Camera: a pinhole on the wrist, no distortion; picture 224 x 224 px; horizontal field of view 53.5 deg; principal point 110.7 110.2 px. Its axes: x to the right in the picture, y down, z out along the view. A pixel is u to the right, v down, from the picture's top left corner.
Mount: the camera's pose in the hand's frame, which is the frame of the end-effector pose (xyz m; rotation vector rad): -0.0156 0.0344 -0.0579 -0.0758 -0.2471 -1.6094
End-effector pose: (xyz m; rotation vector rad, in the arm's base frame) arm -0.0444 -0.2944 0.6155 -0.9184 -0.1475 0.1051
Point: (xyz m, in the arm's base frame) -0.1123 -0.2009 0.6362
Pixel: 147.5 84.8
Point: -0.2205 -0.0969 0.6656
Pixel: 120.7 38.0
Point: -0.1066 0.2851 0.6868
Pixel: 57.2 148.5
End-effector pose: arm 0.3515 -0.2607 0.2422 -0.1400 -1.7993 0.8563
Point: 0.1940 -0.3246 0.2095
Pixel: 169.9 160.8
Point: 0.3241 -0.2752 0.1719
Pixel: 145.5 58.4
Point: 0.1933 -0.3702 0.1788
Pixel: 183.2 117.5
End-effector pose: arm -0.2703 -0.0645 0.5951 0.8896 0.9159 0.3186
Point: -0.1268 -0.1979 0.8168
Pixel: 107.6 64.5
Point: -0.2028 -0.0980 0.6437
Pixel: 170.9 151.8
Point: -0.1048 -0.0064 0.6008
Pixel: outside the picture
